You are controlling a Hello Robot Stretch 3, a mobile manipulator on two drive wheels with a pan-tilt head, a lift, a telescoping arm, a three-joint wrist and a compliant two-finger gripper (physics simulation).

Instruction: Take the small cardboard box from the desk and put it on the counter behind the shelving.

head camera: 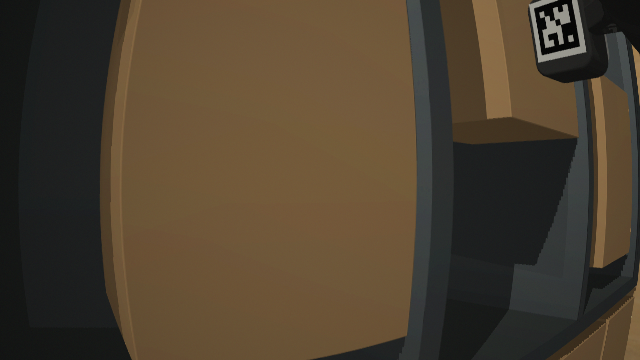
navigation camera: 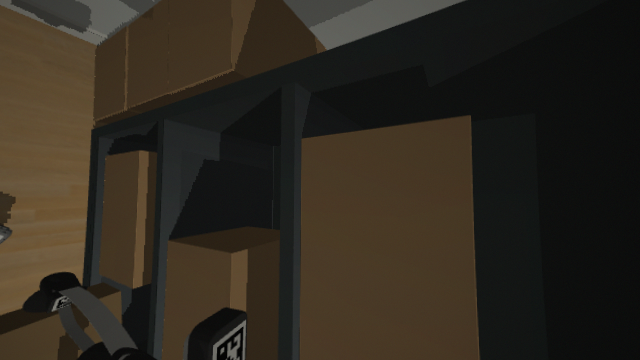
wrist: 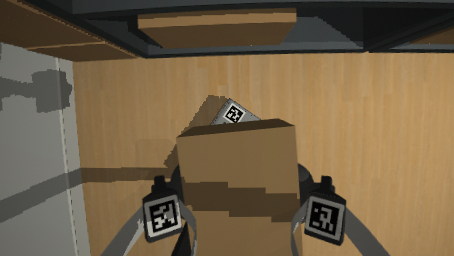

In view: my gripper (navigation camera: 45, 328) and a small cardboard box (wrist: 240, 181).
My gripper shows as well in the wrist view (wrist: 241, 182).
